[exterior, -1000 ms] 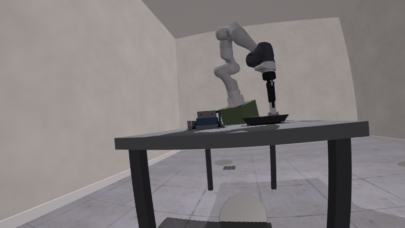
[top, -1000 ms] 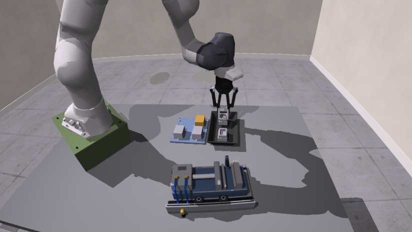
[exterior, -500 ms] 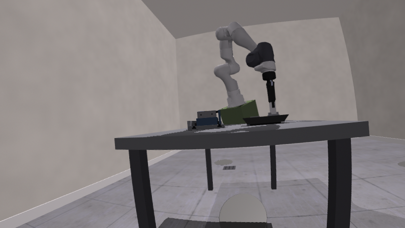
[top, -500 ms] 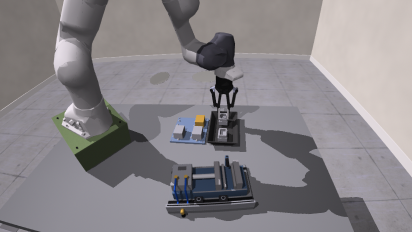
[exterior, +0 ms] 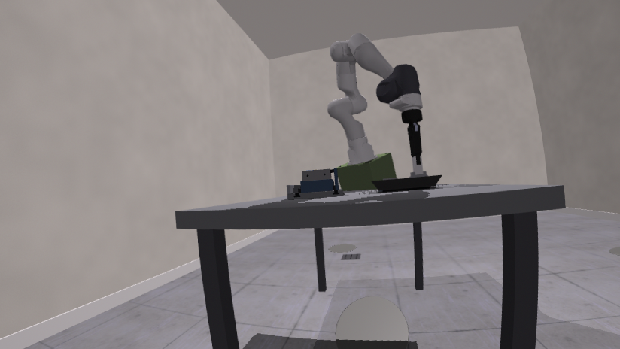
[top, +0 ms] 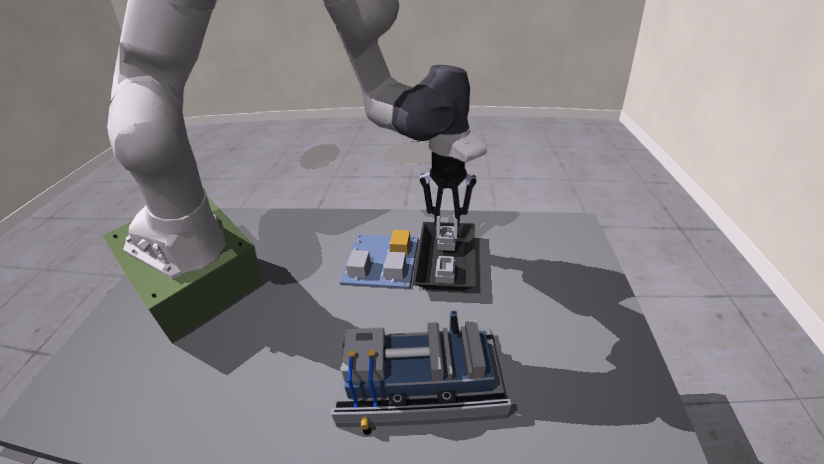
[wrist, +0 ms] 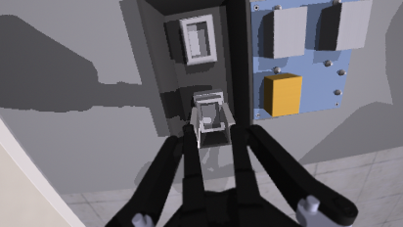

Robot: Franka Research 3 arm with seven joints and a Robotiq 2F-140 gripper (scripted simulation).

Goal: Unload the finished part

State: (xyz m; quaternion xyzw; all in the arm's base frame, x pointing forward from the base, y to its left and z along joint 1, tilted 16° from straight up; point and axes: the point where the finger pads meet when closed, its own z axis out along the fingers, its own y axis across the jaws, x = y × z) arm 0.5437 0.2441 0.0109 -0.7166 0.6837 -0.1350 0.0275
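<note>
Right now the orange block is 12 cm behind my hand, 1 cm to the right of it and 6 cm below it. From my hand the other things lie so: blue fixture plate 16 cm behind, 6 cm to the right, 8 cm below; then vise 2 cm behind, 38 cm to the right, 4 cm below.
</note>
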